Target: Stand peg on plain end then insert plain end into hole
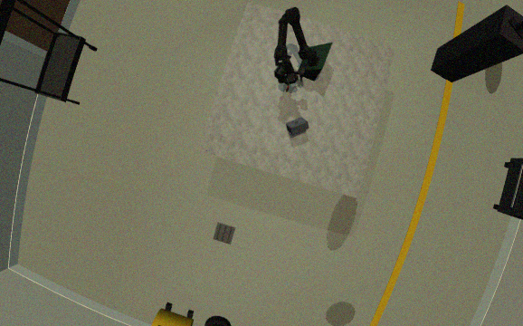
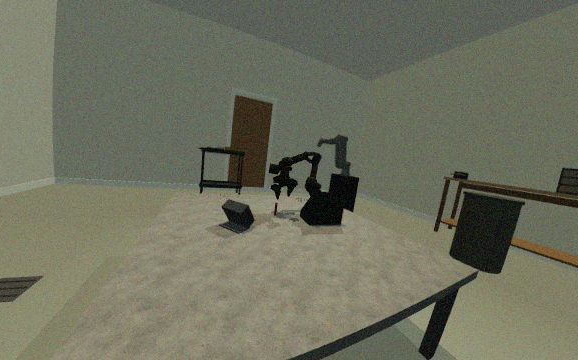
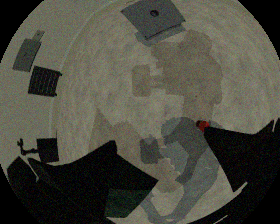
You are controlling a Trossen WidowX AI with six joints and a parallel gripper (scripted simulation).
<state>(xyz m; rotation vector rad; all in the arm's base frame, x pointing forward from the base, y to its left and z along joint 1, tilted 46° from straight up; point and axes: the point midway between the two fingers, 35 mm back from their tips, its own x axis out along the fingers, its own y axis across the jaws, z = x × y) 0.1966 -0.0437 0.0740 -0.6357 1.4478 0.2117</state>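
My gripper tip is now 70 mm above the red peg, 40 mm to the left of it and 30 mm short of it. The rest, counted from my gripper tip: sloped grey panel 260 mm ahead, 140 mm to the left, 60 mm below.
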